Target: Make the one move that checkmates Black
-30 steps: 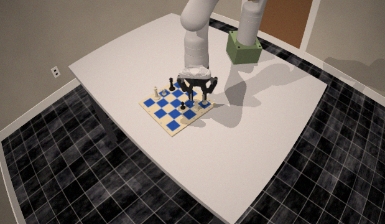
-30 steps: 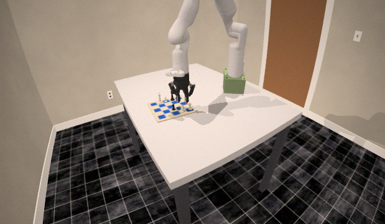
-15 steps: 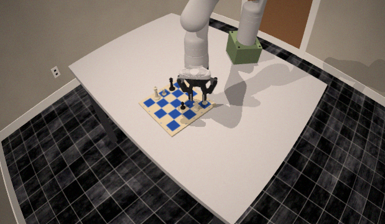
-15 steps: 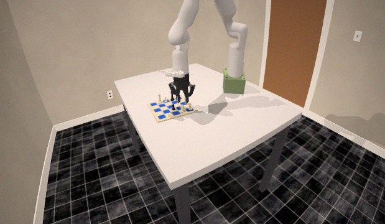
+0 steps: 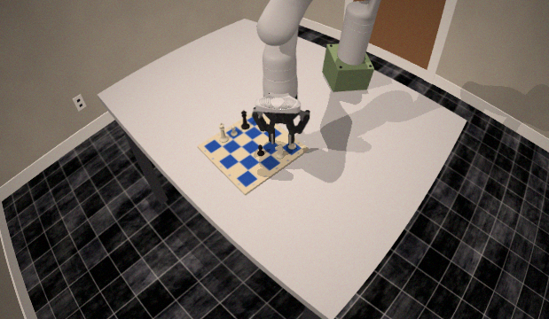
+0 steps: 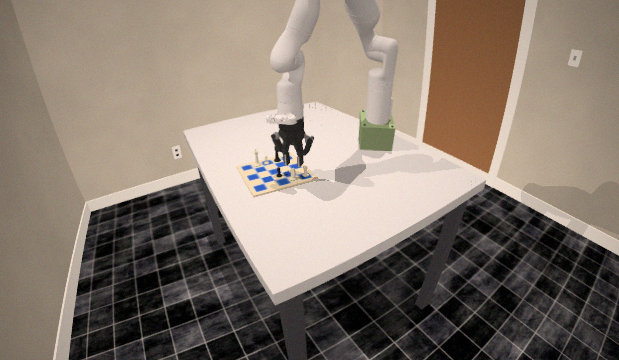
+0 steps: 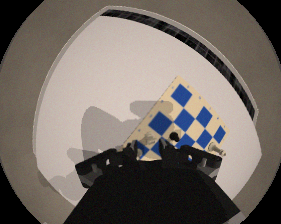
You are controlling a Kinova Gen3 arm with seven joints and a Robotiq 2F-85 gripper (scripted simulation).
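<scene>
Right now my hand is 50 mm above the black pawn, 40 mm to the left of it and 30 mm short of it. From my hand the other things lie so: white pawn (150 mm to the right, 50 mm below, 40 mm ahead); chessboard (80 mm to the right, 70 mm below, 40 mm ahead); tall black piece (150 mm to the right, 40 mm below, 10 mm behind).
</scene>
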